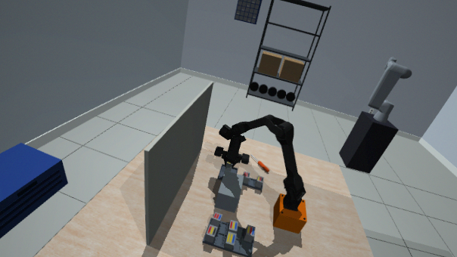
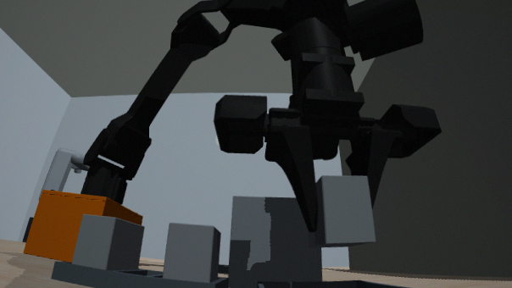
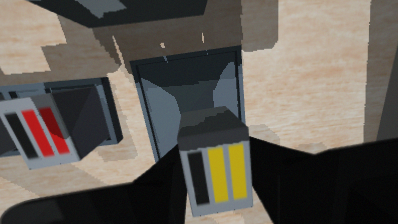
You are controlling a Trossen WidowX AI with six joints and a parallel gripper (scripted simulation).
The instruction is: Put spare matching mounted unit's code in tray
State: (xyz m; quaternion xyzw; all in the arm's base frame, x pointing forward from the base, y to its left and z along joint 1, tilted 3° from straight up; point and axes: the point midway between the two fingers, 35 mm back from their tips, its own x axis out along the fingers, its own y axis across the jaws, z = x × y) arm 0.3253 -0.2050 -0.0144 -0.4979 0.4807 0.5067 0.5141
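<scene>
Now: gripper tip 1 cm past the tray and 5 cm above it. The rest, counted from my gripper tip: tall partition: 21 cm ahead, 18 cm to the left, 17 cm above; then grey spare block: 2 cm above; then grey mounted unit: 4 cm behind, 19 cm to the left.
</scene>
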